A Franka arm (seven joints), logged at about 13 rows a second.
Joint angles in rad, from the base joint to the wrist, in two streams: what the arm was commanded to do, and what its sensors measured. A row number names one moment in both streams.
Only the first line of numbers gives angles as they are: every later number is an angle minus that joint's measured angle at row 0.
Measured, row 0:
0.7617, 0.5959, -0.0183, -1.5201, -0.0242, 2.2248, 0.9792
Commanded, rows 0 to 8:
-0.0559, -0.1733, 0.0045, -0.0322, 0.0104, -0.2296, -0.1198
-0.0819, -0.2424, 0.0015, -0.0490, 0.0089, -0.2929, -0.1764
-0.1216, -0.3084, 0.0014, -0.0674, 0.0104, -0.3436, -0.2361
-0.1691, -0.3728, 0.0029, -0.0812, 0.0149, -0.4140, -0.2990
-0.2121, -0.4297, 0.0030, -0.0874, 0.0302, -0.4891, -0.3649
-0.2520, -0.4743, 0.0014, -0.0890, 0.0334, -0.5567, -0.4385
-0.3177, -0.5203, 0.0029, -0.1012, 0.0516, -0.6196, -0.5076
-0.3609, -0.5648, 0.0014, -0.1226, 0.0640, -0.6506, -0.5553
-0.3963, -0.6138, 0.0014, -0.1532, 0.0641, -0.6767, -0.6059
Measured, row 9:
-0.3363, -0.5144, -0.0077, -0.0593, 0.0394, -0.6485, -0.5270
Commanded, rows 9 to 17:
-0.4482, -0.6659, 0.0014, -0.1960, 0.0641, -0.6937, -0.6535
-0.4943, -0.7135, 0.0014, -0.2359, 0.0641, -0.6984, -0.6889
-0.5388, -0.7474, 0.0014, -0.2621, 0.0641, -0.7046, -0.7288
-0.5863, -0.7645, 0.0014, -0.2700, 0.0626, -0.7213, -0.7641
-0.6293, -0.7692, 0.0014, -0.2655, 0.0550, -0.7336, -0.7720
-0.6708, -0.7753, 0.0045, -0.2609, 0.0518, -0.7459, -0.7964
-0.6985, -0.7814, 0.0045, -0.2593, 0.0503, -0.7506, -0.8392
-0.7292, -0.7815, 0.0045, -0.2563, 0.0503, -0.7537, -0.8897
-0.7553, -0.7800, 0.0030, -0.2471, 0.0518, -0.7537, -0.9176
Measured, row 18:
-0.7132, -0.7630, -0.0066, -0.2391, 0.0471, -0.7453, -0.8678
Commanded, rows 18 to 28:
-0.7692, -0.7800, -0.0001, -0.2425, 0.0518, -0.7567, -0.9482
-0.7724, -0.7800, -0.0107, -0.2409, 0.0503, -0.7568, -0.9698
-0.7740, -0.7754, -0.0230, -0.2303, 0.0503, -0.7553, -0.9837
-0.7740, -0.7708, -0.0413, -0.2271, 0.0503, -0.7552, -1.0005
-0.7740, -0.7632, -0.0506, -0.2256, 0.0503, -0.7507, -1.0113
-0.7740, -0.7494, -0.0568, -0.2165, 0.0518, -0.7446, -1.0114
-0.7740, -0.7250, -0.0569, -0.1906, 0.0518, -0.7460, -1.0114
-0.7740, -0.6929, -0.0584, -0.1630, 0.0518, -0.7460, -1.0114
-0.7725, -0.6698, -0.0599, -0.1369, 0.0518, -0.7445, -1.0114
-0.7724, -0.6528, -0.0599, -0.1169, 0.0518, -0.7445, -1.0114
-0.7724, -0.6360, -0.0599, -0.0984, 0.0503, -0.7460, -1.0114
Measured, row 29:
-0.7702, -0.6953, -0.0576, -0.1769, 0.0471, -0.7348, -1.0008
